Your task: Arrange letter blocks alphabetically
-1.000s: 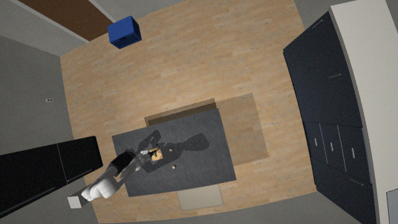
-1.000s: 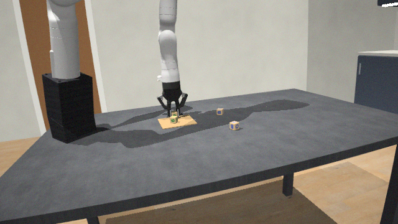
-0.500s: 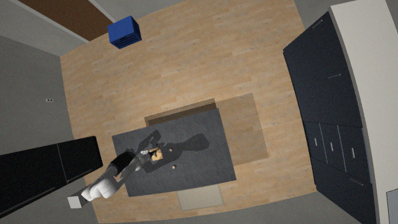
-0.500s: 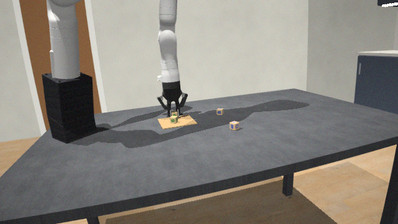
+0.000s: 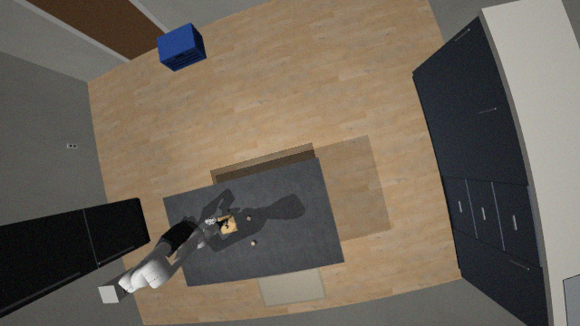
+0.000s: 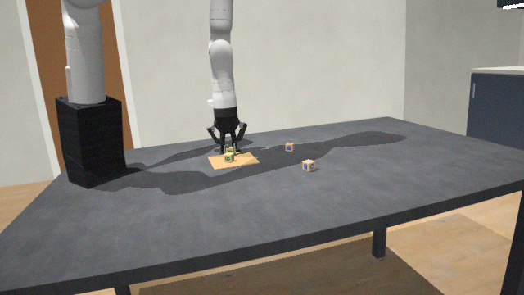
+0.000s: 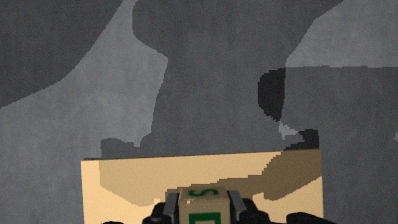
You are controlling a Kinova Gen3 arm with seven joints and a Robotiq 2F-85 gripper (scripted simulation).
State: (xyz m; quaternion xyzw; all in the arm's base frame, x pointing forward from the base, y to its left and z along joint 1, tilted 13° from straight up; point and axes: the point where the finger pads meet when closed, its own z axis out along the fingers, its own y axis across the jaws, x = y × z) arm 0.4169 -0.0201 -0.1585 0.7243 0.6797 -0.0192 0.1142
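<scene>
My hand is 1 cm above the green-marked block. The rest, counted from my hand: mat: 4 cm to the right, 3 cm below.
</scene>
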